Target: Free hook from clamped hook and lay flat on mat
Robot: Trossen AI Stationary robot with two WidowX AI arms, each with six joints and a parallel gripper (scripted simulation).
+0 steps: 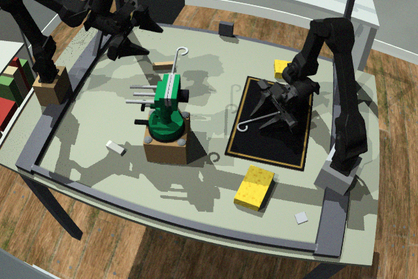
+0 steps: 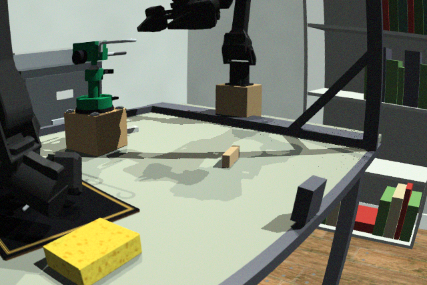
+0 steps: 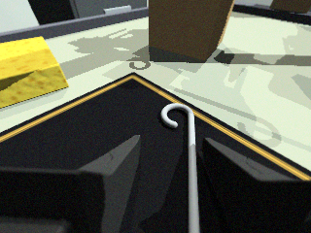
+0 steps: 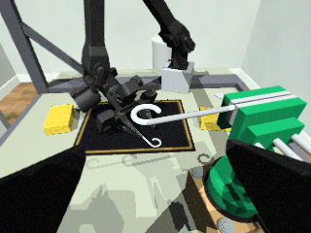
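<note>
Right now my left hand is 20 mm past the black mat, 30 mm to the right of it and 30 mm above it. From my left hand the other things lie so: wooden block: 110 mm behind, 360 mm to the right, 20 mm below; then grey tile: 270 mm ahead, 180 mm to the left, 30 mm below; then yellow sponge: 220 mm ahead, 30 mm to the left, 10 mm below.
</note>
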